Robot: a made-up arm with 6 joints.
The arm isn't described. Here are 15 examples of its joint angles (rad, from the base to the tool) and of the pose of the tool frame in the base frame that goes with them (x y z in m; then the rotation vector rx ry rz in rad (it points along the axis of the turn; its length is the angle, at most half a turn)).
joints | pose
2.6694 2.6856 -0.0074 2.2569 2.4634 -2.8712 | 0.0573 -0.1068 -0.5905 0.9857 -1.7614 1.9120
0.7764 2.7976 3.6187 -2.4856 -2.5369 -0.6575 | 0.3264 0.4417 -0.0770 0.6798 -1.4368 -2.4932
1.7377 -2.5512 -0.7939 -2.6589 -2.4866 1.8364 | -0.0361 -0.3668 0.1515 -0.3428 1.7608 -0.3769
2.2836 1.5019 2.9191 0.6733 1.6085 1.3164 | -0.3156 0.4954 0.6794 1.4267 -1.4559 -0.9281
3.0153 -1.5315 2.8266 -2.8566 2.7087 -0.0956 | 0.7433 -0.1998 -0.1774 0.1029 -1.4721 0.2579
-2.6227 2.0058 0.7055 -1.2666 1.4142 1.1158 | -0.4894 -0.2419 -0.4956 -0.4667 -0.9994 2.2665
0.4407 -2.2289 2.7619 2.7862 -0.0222 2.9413 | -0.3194 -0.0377 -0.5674 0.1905 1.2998 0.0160
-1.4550 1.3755 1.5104 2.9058 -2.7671 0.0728 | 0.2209 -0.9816 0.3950 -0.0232 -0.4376 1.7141
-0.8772 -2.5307 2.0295 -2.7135 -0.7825 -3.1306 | -0.2084 0.4058 -0.7037 0.2570 0.8979 -0.3860
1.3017 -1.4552 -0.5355 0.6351 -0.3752 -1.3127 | -0.0128 -0.3764 0.6512 1.0708 -0.0752 1.1983
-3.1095 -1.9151 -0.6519 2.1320 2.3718 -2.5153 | 0.5063 -0.0418 0.4447 0.6687 0.8032 -1.5357
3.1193 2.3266 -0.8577 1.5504 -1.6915 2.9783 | 0.0160 0.0019 -0.2921 -1.0651 -1.1966 1.3291
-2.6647 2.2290 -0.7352 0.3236 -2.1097 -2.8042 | -0.0813 0.0743 -0.2697 0.0943 -2.0087 0.3253
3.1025 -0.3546 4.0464 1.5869 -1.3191 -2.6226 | 0.2320 -0.0108 0.2963 -0.8556 -0.4303 1.4693
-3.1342 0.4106 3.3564 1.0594 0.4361 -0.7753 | 0.2131 0.0549 0.7241 2.8487 -0.5282 -0.1051
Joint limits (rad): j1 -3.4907..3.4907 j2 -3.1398..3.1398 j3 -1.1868..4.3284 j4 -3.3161..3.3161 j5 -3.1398..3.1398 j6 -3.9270..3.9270
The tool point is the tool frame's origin. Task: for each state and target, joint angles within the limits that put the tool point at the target. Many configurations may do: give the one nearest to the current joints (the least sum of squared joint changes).
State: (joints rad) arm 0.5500 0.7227 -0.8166 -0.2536 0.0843 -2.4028
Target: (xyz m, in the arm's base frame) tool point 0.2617 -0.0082 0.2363
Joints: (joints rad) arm 0.3766 0.6643 -1.1067 -0.3081 0.0843 -2.4028
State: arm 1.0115 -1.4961 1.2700 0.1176 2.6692 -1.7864
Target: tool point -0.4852 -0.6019 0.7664
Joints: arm 0.7509 -1.2419 0.8386 0.0099 2.6692 -1.7864
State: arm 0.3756 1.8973 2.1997 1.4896 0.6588 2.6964
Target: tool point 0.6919 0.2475 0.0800
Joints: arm 0.3544 2.3781 2.8743 1.4972 0.6588 2.6964
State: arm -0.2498 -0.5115 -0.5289 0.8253 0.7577 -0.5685
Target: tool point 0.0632 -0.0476 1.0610
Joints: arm -0.0699 -0.4165 0.1869 1.1646 0.7577 -0.5685
